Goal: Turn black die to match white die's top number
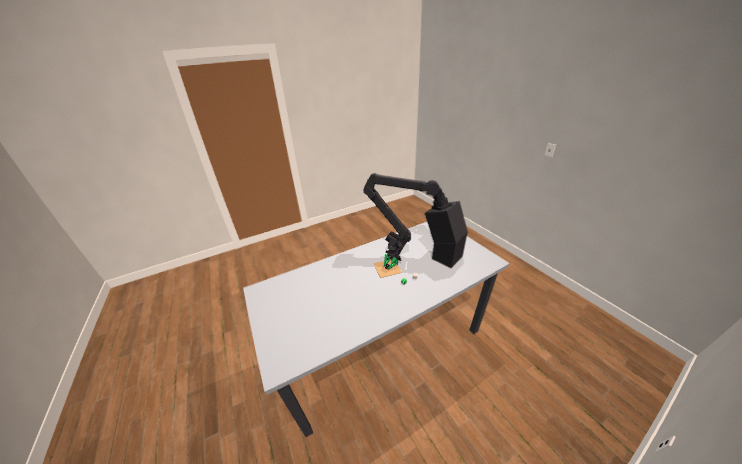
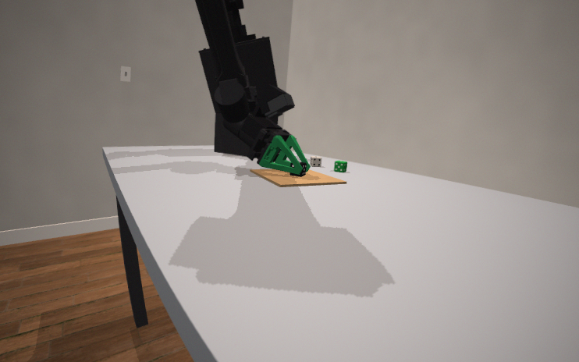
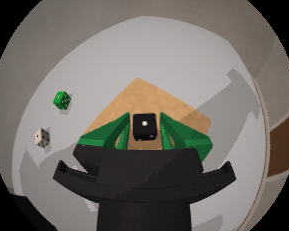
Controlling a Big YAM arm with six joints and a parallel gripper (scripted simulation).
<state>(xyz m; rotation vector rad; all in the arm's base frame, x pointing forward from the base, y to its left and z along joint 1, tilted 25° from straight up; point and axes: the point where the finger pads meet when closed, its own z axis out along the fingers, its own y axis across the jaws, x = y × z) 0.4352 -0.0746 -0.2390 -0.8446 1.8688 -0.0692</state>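
Right now the black die is 1 cm behind my hand. Round my hand: tan mat 1 cm behind, 1 cm to the right, 2 cm below; then green die 5 cm behind, 15 cm to the left, 1 cm below; then white die 13 cm behind, 14 cm to the left, 1 cm below.
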